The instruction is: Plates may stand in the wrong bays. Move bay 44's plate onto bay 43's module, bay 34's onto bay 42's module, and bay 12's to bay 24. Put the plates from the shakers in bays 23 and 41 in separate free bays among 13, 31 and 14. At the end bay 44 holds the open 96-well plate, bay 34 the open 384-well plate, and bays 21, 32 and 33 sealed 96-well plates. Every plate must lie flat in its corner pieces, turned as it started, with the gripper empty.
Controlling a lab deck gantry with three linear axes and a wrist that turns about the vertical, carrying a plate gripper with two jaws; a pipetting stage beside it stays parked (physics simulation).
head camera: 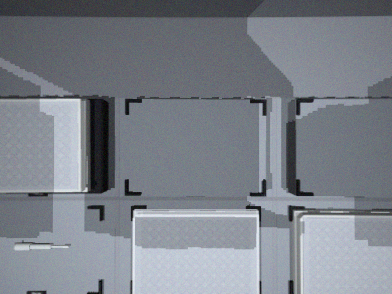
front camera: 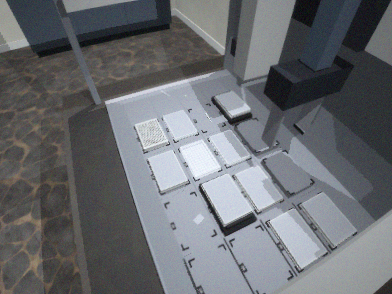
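In the front view my gripper hangs from the dark block at the right; its jaws look apart, with no plate between them. Pale plates stand on two tall black modules: one plate in the far corner, one plate near the middle. A densely dotted plate is at the far left. A gridded plate lies right of a pale plate. More pale plates stand in bays. Bay numbers cannot be read.
Bays without plates include two shaded ones at the right, and others nearer the front. A small white rod lies in another bay. A pale column stands behind the deck.
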